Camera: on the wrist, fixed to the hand. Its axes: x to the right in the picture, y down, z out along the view.
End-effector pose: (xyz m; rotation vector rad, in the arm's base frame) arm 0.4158 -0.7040 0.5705 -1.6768 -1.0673 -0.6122
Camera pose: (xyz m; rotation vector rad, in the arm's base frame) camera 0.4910 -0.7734 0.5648 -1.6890 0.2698 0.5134
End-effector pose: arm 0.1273 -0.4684 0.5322 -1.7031 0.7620 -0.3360
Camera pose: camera 0.0680 -0.5333 0.4795 -0.5236 1.6334 0.5849
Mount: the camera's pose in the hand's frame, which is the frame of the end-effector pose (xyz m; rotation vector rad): 0.0066 0.0750 -0.0696 0.2923 -0.0123 1.5035
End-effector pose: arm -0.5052 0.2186 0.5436 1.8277 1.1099 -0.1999
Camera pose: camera -0.4662 0.2674 0.6249 2.4145 -0.5169 0.5332
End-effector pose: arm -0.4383 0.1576 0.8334 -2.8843 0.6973 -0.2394
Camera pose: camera -0.4788 0.0803 0.8872 -1.4395 2.2250 -0.0747
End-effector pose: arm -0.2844 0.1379 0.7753 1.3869 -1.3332 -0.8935
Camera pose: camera -0.2371 0.1480 0.8657 0.2409 -1.9986 0.3272
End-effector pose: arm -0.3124 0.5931 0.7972 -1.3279 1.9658 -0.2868
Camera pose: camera -0.4140 0.6059 0.8021 0.4928 2.2287 0.1786
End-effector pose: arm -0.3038 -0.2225 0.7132 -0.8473 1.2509 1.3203
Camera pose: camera -0.3896 -0.2785 0.7084 0.5304 2.0934 2.1133
